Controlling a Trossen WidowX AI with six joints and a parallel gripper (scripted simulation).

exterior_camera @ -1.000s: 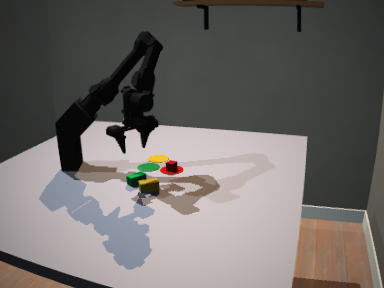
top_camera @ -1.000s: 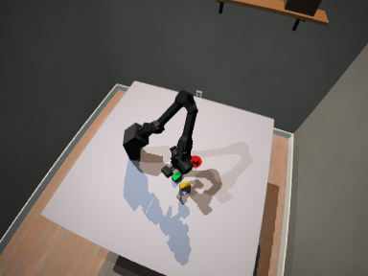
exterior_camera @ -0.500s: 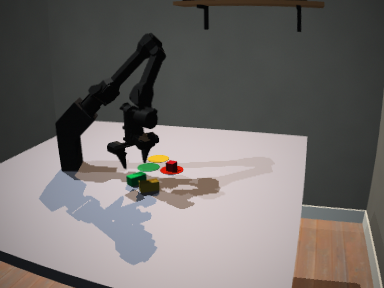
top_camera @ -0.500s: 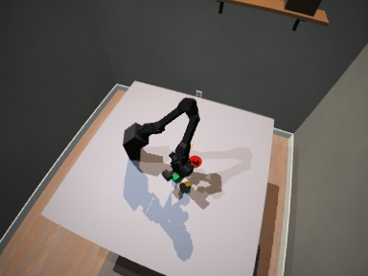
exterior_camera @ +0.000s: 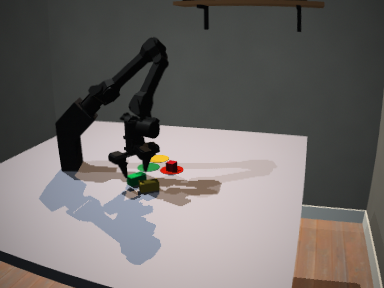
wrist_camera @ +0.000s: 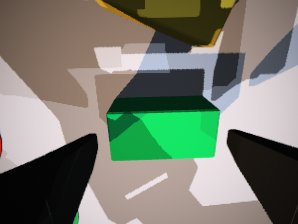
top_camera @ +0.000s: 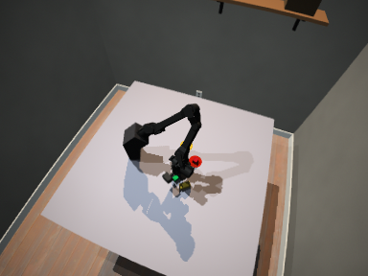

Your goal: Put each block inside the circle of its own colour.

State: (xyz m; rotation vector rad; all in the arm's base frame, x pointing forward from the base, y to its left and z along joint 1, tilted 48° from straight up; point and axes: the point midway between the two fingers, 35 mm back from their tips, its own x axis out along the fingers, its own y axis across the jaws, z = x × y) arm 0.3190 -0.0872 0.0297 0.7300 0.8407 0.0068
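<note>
The green block is 5 cm below my hand. From my hand the other things lie so: red block (6 cm ahead, 16 cm to the left, 5 cm below); then green circle (4 cm behind, 15 cm to the left, 6 cm below); then yellow block (7 cm ahead, 3 cm to the right, 5 cm below).
</note>
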